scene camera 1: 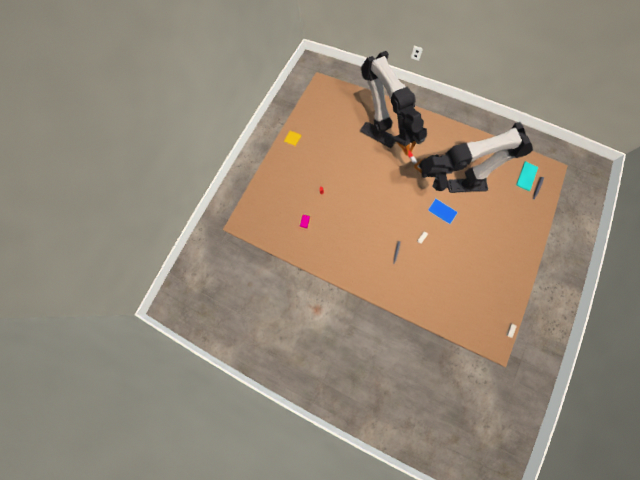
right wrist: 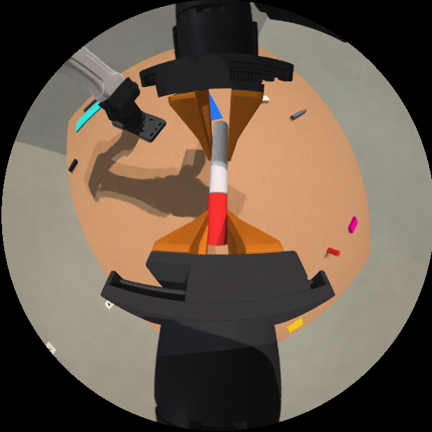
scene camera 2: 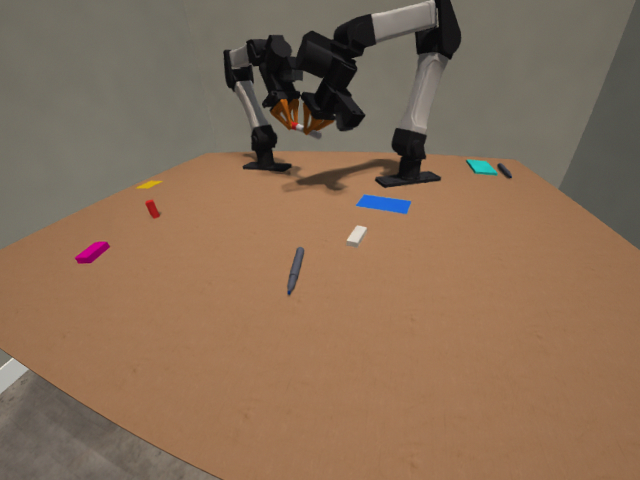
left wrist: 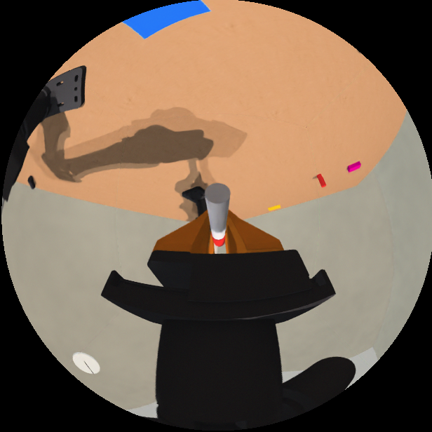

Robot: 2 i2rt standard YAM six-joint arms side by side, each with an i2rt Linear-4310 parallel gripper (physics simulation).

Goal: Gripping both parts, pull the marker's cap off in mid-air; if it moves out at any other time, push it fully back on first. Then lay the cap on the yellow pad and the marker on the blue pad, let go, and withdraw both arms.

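Where they show: left gripper, fingertip midpoint: (scene camera 1: 416, 165) (scene camera 2: 307, 133); right gripper, fingertip midpoint: (scene camera 1: 408, 154) (scene camera 2: 293, 128); left arm's base at its link origin: (scene camera 1: 467, 185) (scene camera 2: 408, 180); right arm's base at its link origin: (scene camera 1: 378, 135) (scene camera 2: 266, 167).
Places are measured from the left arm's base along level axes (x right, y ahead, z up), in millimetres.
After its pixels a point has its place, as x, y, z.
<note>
The marker's grey barrel (scene camera 2: 316, 135) @[284, -2, 156] (left wrist: 217, 205) (right wrist: 220, 142) is in mid-air. Its red cap (scene camera 1: 410, 154) @[326, -91, 181] (scene camera 2: 294, 125) @[329, -84, 176] (left wrist: 218, 242) (right wrist: 217, 220) is in line with it. In the right wrist view a white section shows between barrel and cap; whether the cap still overlaps it is hidden. My left gripper (scene camera 2: 307, 132) @[299, -46, 157] (right wrist: 219, 158) is shut on the barrel. My right gripper (scene camera 2: 292, 126) @[331, -102, 165] (right wrist: 217, 215) is shut on the cap. The yellow pad (scene camera 1: 292, 138) @[903, -343, 1] (scene camera 2: 149, 184) @[901, -346, 0] (right wrist: 295, 325) and the blue pad (scene camera 1: 443, 211) @[144, 133, 1] (scene camera 2: 384, 204) @[148, 139, 1] (left wrist: 167, 17) lie flat on the table.
A loose red cylinder (scene camera 1: 321, 190) @[749, 3, 46] (scene camera 2: 152, 208) @[745, 3, 29] and a magenta block (scene camera 1: 305, 221) @[837, 152, 15] (scene camera 2: 93, 252) @[827, 164, 14] lie at the left. A grey pen (scene camera 1: 397, 252) @[397, 332, 14] (scene camera 2: 295, 270) @[400, 340, 14] and a white block (scene camera 1: 422, 237) @[269, 264, 12] (scene camera 2: 356, 235) @[271, 269, 12] lie in front of the blue pad. A teal block (scene camera 1: 527, 176) @[-322, -34, 8] (scene camera 2: 481, 166) @[-320, -31, 8] lies far right beside a dark pen (scene camera 1: 538, 187) @[-359, 34, 16].
</note>
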